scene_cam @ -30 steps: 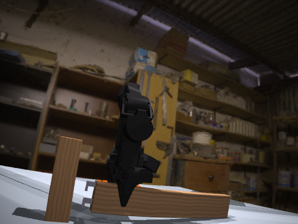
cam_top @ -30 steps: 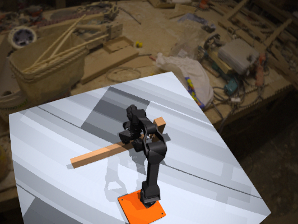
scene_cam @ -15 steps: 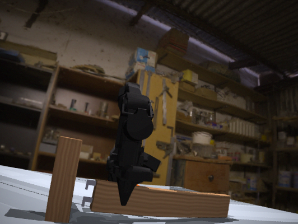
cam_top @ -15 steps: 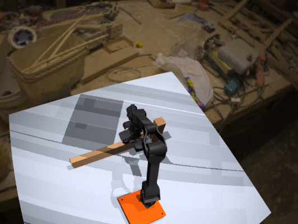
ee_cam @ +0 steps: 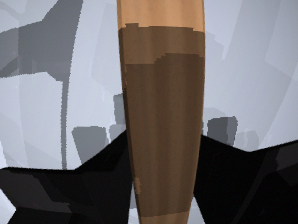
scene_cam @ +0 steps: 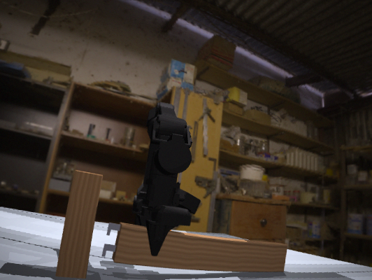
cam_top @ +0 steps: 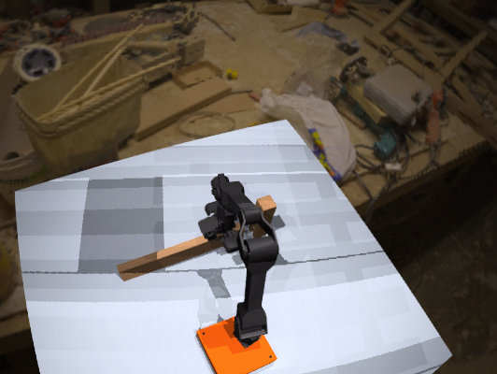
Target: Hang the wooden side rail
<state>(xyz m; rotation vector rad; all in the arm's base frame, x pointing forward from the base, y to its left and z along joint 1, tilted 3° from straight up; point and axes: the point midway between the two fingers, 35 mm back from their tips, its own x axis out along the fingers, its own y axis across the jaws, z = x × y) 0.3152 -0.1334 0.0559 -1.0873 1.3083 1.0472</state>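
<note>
Right now the wooden headboard post is 20 mm behind my gripper tip, 140 mm to the right of it and 40 mm above it.
</note>
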